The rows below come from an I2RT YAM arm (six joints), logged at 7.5 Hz.
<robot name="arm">
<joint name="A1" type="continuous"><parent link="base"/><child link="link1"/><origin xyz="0.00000 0.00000 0.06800" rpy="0.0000 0.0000 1.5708"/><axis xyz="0 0 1"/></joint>
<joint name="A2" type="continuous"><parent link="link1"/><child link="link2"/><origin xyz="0.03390 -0.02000 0.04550" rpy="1.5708 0.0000 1.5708"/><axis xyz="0 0 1"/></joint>
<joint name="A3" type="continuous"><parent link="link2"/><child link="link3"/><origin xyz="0.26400 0.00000 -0.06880" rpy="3.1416 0.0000 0.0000"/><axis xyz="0 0 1"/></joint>
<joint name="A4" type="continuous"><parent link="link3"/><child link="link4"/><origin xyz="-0.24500 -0.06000 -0.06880" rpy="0.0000 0.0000 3.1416"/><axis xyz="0 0 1"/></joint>
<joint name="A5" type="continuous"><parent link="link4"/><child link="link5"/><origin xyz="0.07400 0.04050 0.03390" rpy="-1.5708 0.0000 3.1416"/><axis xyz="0 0 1"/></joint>
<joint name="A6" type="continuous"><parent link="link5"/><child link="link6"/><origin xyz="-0.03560 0.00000 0.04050" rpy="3.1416 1.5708 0.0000"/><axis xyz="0 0 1"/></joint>
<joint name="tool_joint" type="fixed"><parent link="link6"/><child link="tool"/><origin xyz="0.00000 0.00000 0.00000" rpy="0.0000 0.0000 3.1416"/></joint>
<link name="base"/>
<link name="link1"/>
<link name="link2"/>
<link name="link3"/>
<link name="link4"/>
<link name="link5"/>
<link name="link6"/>
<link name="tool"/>
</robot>
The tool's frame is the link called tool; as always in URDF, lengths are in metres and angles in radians. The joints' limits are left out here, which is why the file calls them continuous.
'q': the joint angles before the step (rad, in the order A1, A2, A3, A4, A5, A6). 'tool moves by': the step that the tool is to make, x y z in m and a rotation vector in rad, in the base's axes. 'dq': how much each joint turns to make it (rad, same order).
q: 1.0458 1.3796 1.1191 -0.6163 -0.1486 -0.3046
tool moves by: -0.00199 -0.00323 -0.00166 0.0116 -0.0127 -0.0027
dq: 0.0011 -0.0198 -0.0267 0.0232 0.0064 -0.0004
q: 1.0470 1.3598 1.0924 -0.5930 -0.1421 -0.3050
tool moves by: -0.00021 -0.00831 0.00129 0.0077 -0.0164 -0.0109
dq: -0.0134 -0.0332 -0.0241 0.0046 0.0061 -0.0087
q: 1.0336 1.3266 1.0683 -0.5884 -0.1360 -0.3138
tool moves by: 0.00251 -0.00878 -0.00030 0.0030 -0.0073 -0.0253
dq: -0.0236 -0.0267 -0.0225 0.0019 0.0046 -0.0019
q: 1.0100 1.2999 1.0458 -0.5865 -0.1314 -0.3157
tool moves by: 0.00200 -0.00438 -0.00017 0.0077 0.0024 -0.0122
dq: -0.0157 -0.0122 -0.0111 0.0042 -0.0069 0.0015
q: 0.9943 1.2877 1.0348 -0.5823 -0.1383 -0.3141
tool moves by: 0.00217 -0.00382 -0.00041 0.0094 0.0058 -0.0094
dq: -0.0160 -0.0096 -0.0100 0.0053 -0.0119 0.0019
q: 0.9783 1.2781 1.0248 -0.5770 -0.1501 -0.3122
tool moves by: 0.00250 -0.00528 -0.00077 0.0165 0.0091 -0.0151
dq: -0.0210 -0.0149 -0.0164 0.0111 -0.0164 0.0072
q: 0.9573 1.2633 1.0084 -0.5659 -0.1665 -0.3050
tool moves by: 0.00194 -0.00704 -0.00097 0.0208 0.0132 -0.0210
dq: -0.0240 -0.0222 -0.0225 0.0119 -0.0187 0.0137
